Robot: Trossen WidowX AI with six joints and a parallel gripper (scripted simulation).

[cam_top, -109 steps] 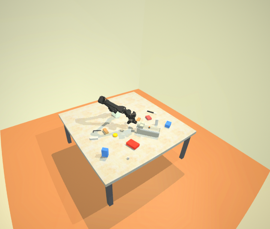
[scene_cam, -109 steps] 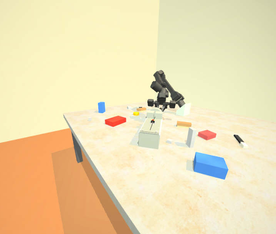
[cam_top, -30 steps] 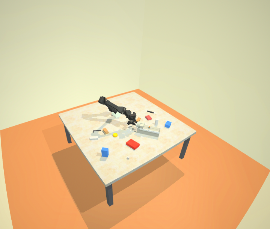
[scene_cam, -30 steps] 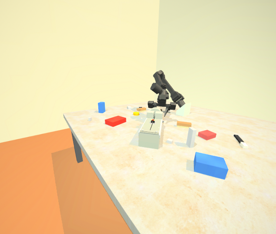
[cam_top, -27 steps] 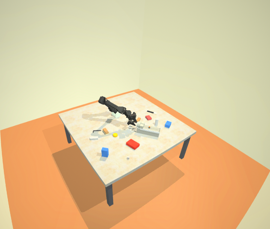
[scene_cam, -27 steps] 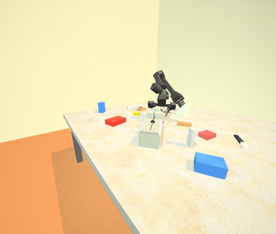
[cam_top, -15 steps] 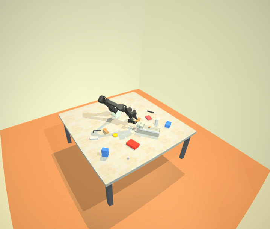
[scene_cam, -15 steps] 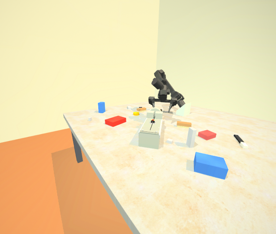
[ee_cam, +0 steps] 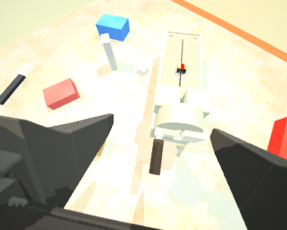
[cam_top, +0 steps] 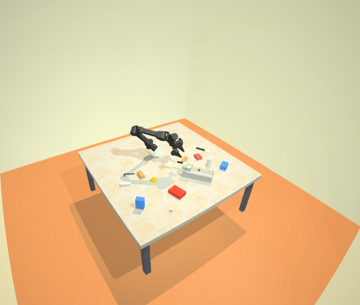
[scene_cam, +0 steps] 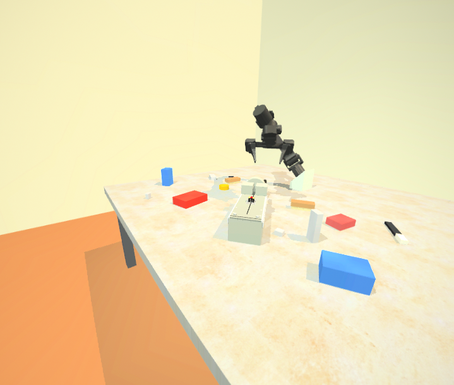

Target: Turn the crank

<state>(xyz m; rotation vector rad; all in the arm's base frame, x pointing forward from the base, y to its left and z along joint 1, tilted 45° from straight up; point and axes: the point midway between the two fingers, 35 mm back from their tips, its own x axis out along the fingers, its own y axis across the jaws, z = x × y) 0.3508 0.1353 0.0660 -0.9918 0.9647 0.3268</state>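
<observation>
Right now my gripper tip is 10 mm short of the crank, 20 mm to the left of it and 80 mm above it. Also, from my gripper tip: brown crank handle: 10 mm behind, 20 mm to the right, 80 mm below; then red pointer: 150 mm ahead, 70 mm to the left, 90 mm below; then small red block: 80 mm behind, 260 mm to the left, 160 mm below.
</observation>
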